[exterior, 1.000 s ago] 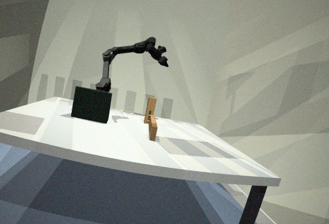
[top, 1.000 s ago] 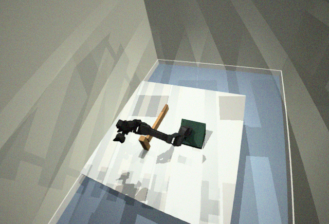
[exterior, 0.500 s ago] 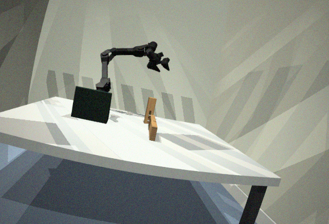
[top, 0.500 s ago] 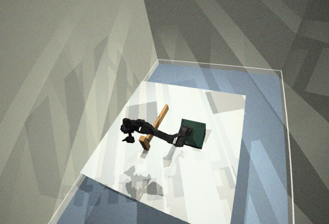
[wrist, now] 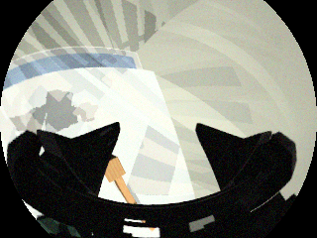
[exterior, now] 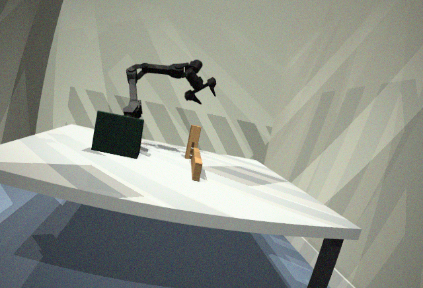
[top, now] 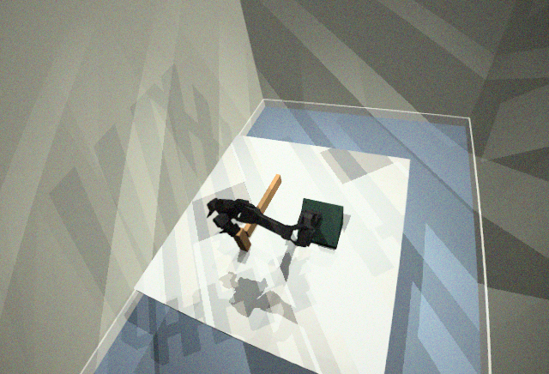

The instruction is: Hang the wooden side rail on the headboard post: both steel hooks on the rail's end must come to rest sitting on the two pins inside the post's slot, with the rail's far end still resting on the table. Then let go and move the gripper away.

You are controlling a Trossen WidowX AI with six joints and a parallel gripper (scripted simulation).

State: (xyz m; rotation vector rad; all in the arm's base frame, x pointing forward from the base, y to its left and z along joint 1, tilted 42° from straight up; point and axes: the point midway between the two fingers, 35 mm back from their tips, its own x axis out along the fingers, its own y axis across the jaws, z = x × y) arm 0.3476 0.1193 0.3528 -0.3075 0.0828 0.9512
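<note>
The wooden headboard post is 25 cm below my gripper tip, 8 cm to the right of it and 3 cm behind it.
</note>
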